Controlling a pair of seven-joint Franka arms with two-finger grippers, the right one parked.
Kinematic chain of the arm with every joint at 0, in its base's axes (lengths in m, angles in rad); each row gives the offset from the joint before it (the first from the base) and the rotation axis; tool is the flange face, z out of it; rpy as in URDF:
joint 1: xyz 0 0 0.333 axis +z
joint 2: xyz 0 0 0 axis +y
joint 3: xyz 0 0 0.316 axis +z
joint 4: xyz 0.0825 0 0 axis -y
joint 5: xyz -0.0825 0 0.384 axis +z
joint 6: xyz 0 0 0 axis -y
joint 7: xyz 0.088 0 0 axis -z
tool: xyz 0 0 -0.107 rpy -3.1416 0 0
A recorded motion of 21 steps. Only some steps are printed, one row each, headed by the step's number.
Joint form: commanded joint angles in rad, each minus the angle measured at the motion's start. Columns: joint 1, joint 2, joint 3, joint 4, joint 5, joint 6, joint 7.
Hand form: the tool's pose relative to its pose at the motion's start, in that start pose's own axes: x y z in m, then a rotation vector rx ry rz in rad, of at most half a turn. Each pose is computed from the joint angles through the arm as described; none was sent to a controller.
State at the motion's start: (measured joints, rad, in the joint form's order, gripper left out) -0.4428 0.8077 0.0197 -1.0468 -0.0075 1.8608 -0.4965
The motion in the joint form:
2: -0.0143 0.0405 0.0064 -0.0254 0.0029 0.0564 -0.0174
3: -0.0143 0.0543 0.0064 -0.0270 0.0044 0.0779 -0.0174
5: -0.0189 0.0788 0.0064 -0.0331 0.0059 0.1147 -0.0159
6: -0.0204 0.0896 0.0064 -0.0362 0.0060 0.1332 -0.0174
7: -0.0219 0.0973 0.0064 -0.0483 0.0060 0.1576 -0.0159
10: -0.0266 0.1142 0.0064 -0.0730 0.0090 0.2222 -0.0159
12: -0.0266 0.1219 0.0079 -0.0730 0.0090 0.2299 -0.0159
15: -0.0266 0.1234 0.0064 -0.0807 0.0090 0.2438 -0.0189
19: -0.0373 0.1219 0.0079 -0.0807 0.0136 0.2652 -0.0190
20: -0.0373 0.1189 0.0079 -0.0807 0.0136 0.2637 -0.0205
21: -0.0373 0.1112 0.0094 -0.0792 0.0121 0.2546 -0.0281
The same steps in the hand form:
2: -0.0017 0.0077 0.0382 0.0117 -0.0042 -0.0062
3: -0.0002 0.0085 0.0477 0.0101 0.0020 -0.0054
5: -0.0002 0.0126 0.0662 0.0086 0.0083 0.0017
6: -0.0001 0.0140 0.0743 0.0066 0.0125 0.0020
7: -0.0008 0.0150 0.0838 0.0044 0.0165 0.0051
10: -0.0020 0.0183 0.1026 -0.0045 0.0380 0.0117
12: -0.0015 0.0177 0.1079 -0.0033 0.0387 0.0110
15: -0.0022 0.0182 0.1114 -0.0068 0.0421 0.0089
19: -0.0038 0.0257 0.1082 -0.0141 0.0645 0.0211
20: -0.0037 0.0257 0.1060 -0.0149 0.0658 0.0195
21: -0.0033 0.0251 0.1001 -0.0154 0.0657 0.0101

